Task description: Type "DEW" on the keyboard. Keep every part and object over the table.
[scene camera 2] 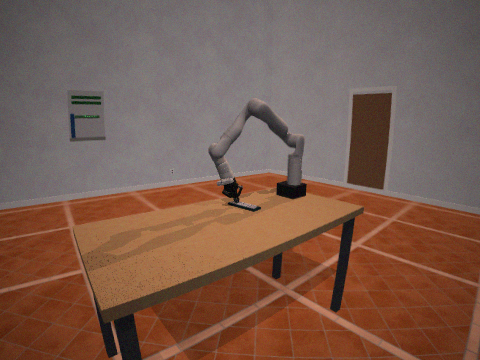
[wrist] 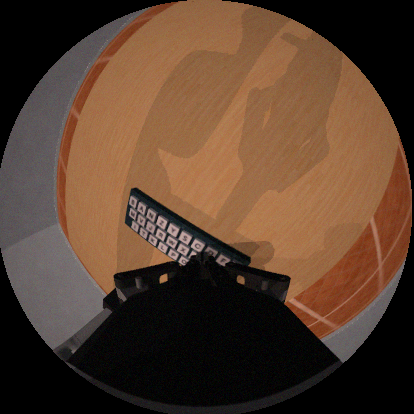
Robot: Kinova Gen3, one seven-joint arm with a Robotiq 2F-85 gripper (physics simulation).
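Observation:
Wrist camera shows my gripper (wrist: 201, 258) and a keyboard (wrist: 176, 237).

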